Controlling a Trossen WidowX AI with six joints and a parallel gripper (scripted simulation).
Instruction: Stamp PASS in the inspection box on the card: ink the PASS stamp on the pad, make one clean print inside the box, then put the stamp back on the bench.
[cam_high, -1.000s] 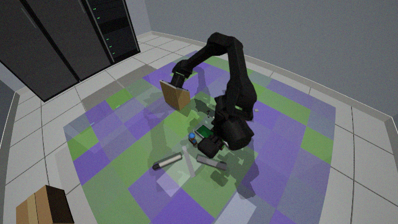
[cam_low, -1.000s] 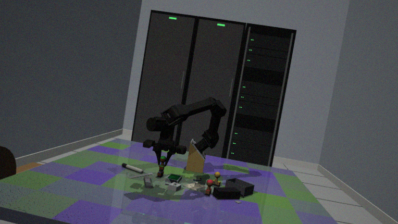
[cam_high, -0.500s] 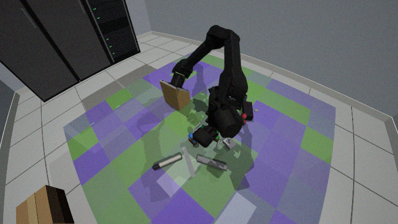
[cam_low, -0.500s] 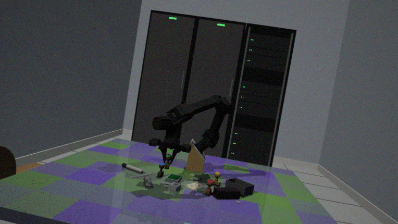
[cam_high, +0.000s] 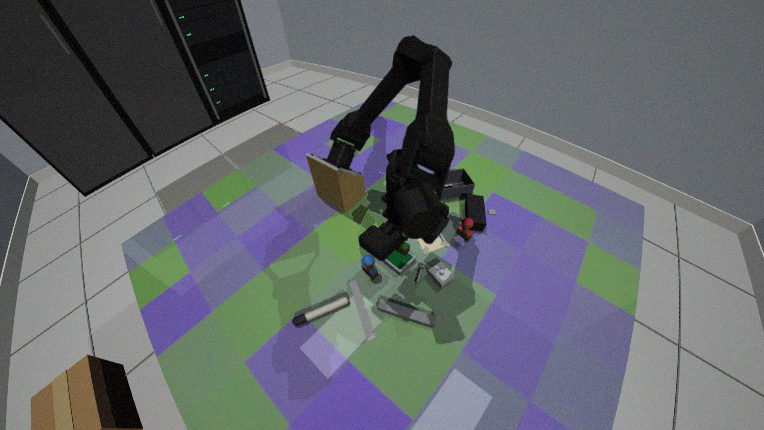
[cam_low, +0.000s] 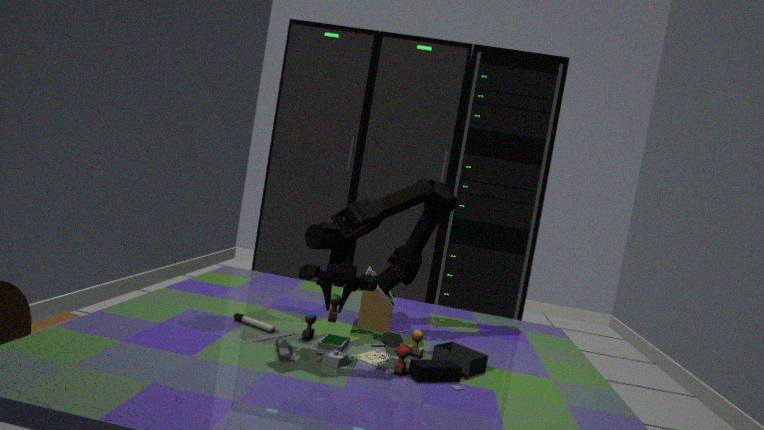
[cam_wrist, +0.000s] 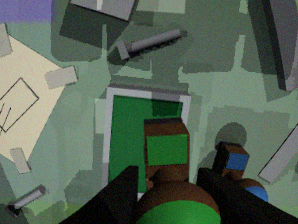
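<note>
Now: gripper tip 2 cm past the green ink pad, 1 cm to the right of it and 9 cm above it. From my gripper tip the other things lie so: green-knobbed stamp: right at my gripper tip; small white block: 10 cm ahead, 4 cm to the left, 8 cm below; blue-knobbed stamp: 4 cm behind, 6 cm to the right, 7 cm below.
</note>
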